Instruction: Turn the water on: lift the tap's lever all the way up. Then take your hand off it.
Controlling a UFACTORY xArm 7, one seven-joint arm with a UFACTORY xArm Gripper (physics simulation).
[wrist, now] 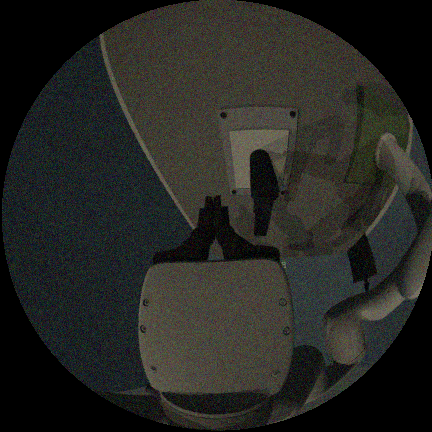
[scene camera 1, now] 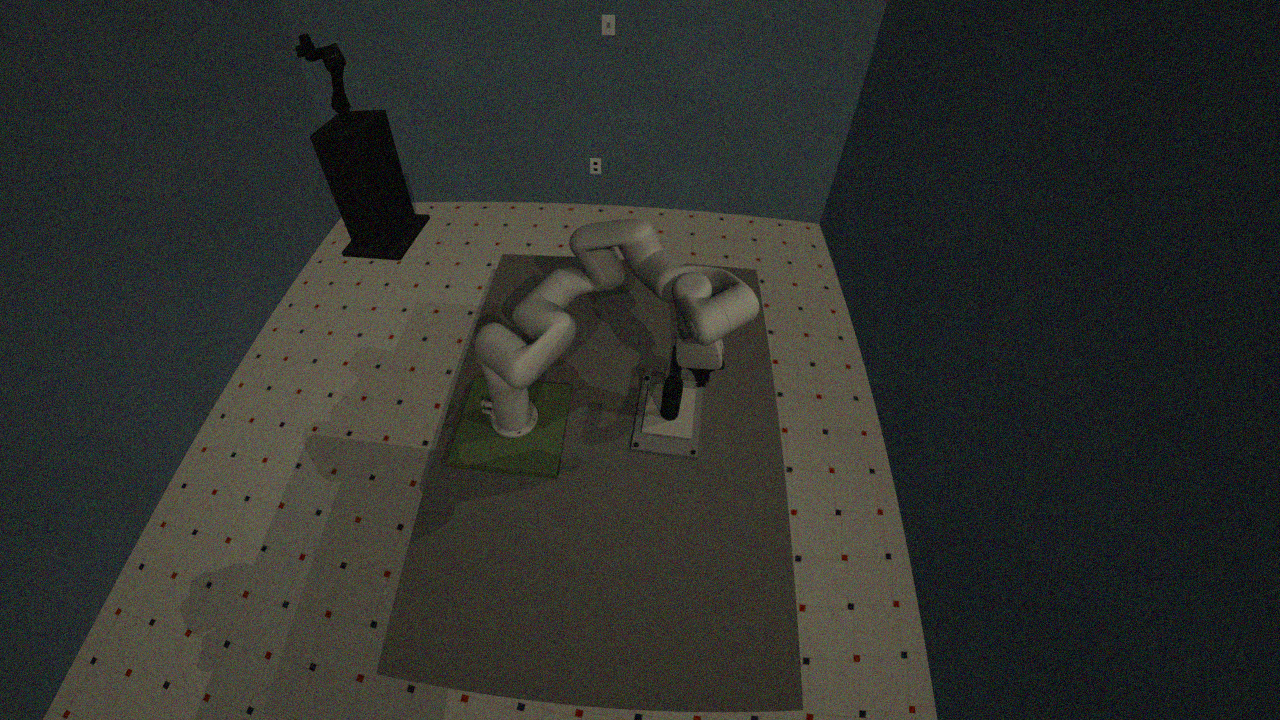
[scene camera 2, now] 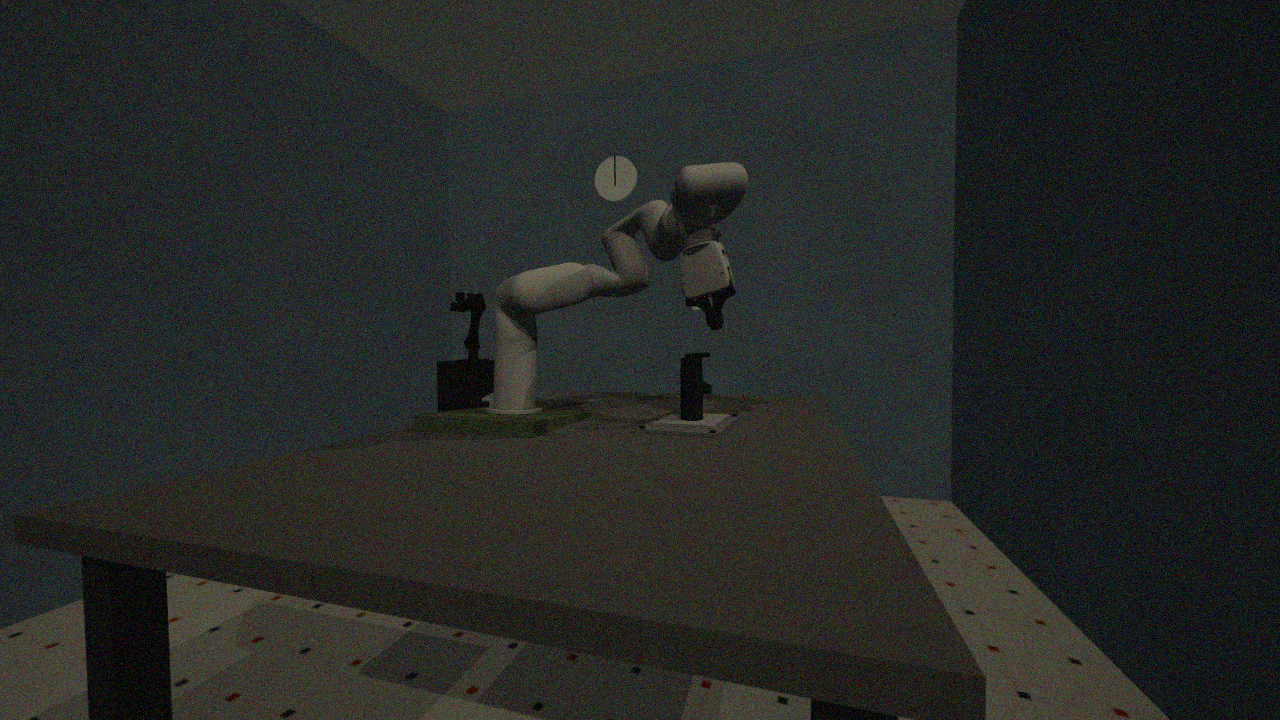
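Seen in the pictures: gripper, fingertip midpoint: (wrist: 213, 204) (scene camera 1: 702, 382) (scene camera 2: 716, 329); arm's base, origin of the base link: (wrist: 385, 150) (scene camera 1: 514, 418) (scene camera 2: 514, 412).
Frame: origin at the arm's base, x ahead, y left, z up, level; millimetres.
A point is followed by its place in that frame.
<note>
The black tap (scene camera 1: 670, 400) @[x 396, y 66, z 82 mm] (scene camera 2: 691, 388) @[x 406, y 67, z 60 mm] (wrist: 263, 172) @[x 401, y 66, z 104 mm] stands upright on a pale base plate (scene camera 1: 664, 445) @[x 397, y -8, z -15 mm] (scene camera 2: 665, 427) @[x 368, y 5, z -15 mm] (wrist: 257, 116) @[x 400, y -7, z -15 mm]. Its lever (scene camera 2: 699, 355) @[x 413, y 107, z 129 mm] is a thin flat piece at the top of the column, looking about level in scene camera 2; a short stub shows lower on the column's right side there. My gripper (scene camera 1: 702, 382) @[x 463, y 57, z 184 mm] (scene camera 2: 714, 325) @[x 463, y 57, z 184 mm] (wrist: 213, 204) @[x 463, y 57, z 184 mm] is shut and empty. It points down above the tap and slightly to its right in scene camera 2, with a gap between fingertips and lever. In the wrist view the fingers are left of the tap. The darkness hides the lever's exact angle.
The arm's base stands on a green slab (scene camera 1: 508, 459) @[x 20, y -125, z 8 mm] (scene camera 2: 477, 424) @[x 22, y -150, z -3 mm] (wrist: 369, 157) @[x 71, y 43, z -4 mm] left of the tap on the brown table (scene camera 1: 590, 582) @[x 273, y -384, z -24 mm] (scene camera 2: 501, 528) @[x 382, y -537, z -23 mm]. A black pedestal (scene camera 1: 365, 179) (scene camera 2: 460, 385) with a small dark arm stands beyond the table at the back left.
</note>
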